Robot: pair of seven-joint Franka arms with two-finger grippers.
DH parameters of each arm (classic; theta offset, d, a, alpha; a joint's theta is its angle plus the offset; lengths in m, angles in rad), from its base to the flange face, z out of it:
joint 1: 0 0.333 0 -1.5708
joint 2: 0 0 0 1.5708
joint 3: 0 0.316 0.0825 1.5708
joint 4: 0 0 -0.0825 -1.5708
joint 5: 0 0.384 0 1.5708
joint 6: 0 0 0.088 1.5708
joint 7: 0 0.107 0 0
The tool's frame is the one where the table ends.
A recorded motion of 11 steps. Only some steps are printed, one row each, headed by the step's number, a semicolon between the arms.
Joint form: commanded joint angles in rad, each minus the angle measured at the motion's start. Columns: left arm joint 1, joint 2, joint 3, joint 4, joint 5, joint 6, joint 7; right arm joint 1, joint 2, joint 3, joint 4, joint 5, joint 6, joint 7.
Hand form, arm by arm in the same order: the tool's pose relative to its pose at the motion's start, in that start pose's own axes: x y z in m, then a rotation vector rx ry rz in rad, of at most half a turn. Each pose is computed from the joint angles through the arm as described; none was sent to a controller.
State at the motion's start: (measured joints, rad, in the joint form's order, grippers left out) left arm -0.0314 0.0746 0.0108 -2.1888 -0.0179 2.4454 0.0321; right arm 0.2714 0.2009 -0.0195 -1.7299 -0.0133 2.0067 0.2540
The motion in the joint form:
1: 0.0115 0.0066 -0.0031 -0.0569 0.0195 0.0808 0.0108; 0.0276 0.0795 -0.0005 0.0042 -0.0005 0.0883 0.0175
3: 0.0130 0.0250 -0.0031 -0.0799 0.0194 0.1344 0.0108; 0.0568 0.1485 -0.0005 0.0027 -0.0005 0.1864 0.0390
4: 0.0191 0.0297 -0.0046 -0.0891 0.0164 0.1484 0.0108; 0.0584 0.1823 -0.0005 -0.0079 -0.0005 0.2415 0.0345
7: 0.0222 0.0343 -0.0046 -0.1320 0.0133 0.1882 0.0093; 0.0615 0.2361 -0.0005 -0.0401 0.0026 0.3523 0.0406
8: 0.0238 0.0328 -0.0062 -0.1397 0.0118 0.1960 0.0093; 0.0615 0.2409 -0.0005 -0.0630 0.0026 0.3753 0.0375
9: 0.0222 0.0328 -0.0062 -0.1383 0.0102 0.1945 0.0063; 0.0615 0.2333 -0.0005 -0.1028 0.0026 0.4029 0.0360
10: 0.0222 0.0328 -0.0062 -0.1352 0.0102 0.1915 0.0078; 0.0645 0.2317 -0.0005 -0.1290 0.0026 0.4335 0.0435
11: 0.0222 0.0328 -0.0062 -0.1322 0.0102 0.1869 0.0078; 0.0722 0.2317 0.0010 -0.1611 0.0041 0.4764 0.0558
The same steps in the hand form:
1: -0.0124 -0.0046 0.0186 0.0144 0.0168 0.0176; 0.0103 -0.0218 0.0411 0.0041 0.0129 -0.0112
3: -0.0170 -0.0055 0.0325 0.0151 0.0290 0.0163; 0.0158 -0.0444 0.0780 0.0142 0.0392 -0.0201
4: -0.0195 -0.0081 0.0371 0.0143 0.0292 0.0092; 0.0181 -0.0469 0.1001 0.0172 0.0495 -0.0270
7: -0.0326 -0.0096 0.0515 0.0131 0.0216 0.0019; 0.0177 -0.0500 0.1399 0.0272 0.0725 -0.0233
8: -0.0346 -0.0096 0.0527 0.0123 0.0232 0.0005; 0.0132 -0.0488 0.1509 0.0258 0.0680 -0.0266
9: -0.0342 -0.0088 0.0524 0.0111 0.0232 -0.0023; 0.0048 -0.0462 0.1604 0.0247 0.0635 -0.0283
10: -0.0333 -0.0088 0.0516 0.0111 0.0233 -0.0008; -0.0006 -0.0467 0.1676 0.0273 0.0690 -0.0239
11: -0.0326 -0.0088 0.0509 0.0110 0.0217 -0.0008; -0.0082 -0.0506 0.1768 0.0339 0.0784 -0.0196

